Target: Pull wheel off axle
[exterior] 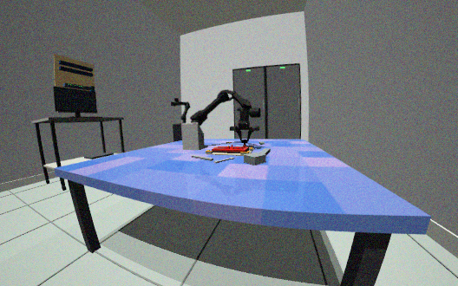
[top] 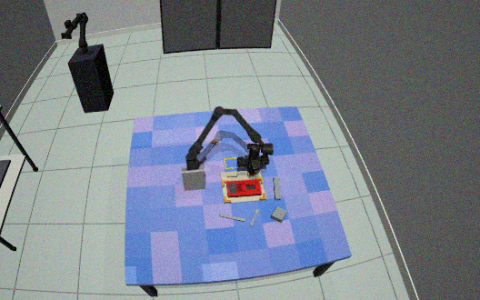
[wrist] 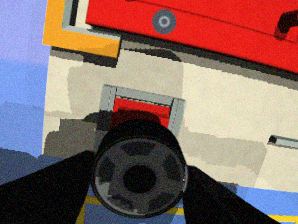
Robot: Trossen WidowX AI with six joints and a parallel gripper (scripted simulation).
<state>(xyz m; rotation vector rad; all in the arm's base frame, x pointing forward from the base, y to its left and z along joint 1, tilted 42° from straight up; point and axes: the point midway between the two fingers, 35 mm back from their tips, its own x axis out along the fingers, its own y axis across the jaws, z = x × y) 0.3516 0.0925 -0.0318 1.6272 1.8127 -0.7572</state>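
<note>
My gripper tip is now 100 mm to the left of the beige base plate, 50 mm past it and 40 mm above it. Round my gripper tip: wheel right at my gripper tip.
</note>
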